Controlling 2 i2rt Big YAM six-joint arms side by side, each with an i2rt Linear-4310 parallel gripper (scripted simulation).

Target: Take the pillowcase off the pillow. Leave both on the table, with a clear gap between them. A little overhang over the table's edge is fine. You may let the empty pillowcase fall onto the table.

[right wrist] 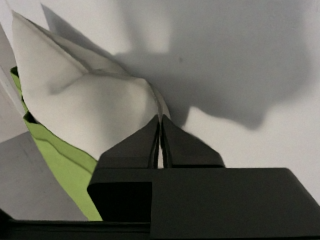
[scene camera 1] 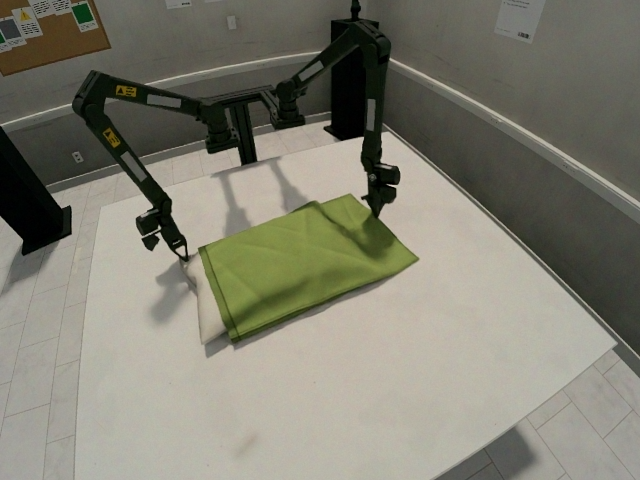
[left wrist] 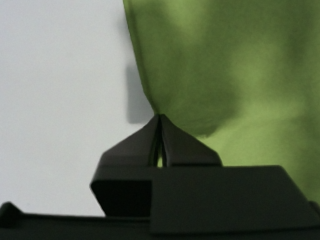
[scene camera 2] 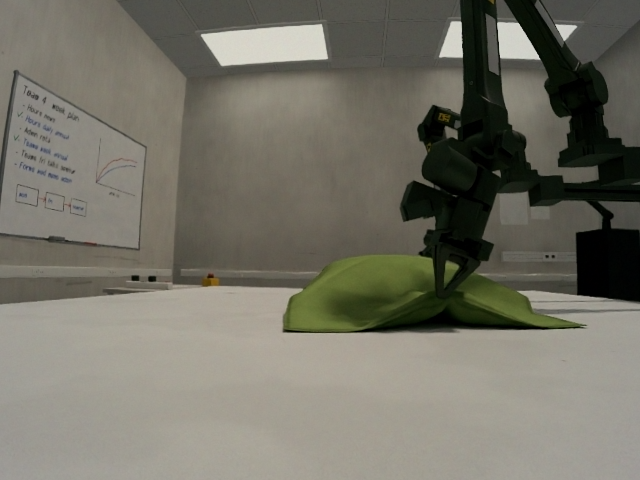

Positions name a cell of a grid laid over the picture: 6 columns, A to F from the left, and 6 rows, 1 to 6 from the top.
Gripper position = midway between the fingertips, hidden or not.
In view: the left gripper (scene camera 2: E4), the right gripper (right wrist: D4), a green pillowcase (left wrist: E3) and a pillow (scene camera 1: B5).
The green pillowcase is seen too in the right wrist view (right wrist: B5). The pillow shows as well in the right wrist view (right wrist: B3). The left gripper is seen too in the left wrist view (left wrist: C4).
